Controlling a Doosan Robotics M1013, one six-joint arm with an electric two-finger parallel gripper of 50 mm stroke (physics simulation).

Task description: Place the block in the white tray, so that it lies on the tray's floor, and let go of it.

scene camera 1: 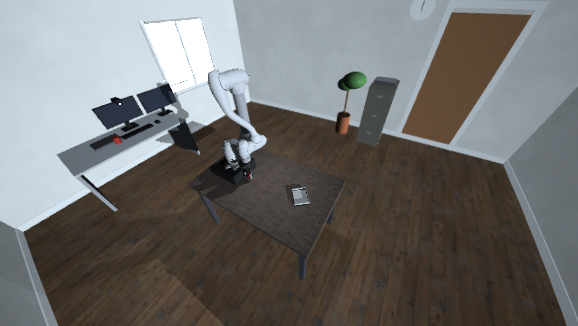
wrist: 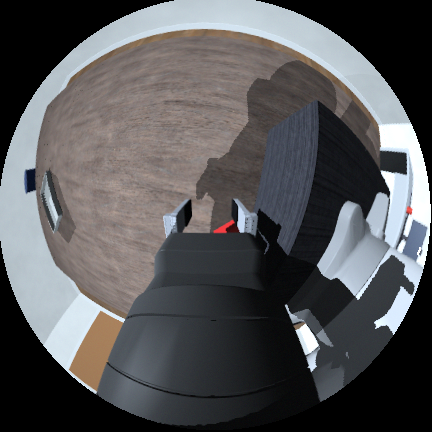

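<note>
The red block is on the table beside the robot's dark base block. In the wrist view it shows low between the fingers, nearer the right finger, partly hidden by the gripper body. My gripper is open, with nothing held, and is down close to the block. The white tray stands apart, toward the other end of the table, at the far left in the wrist view. No block shows in it.
The dark base block rises close beside the fingers, on the right in the wrist view. The robot's arm bends above it. The wooden table carries the tray. A desk with monitors stands by the wall.
</note>
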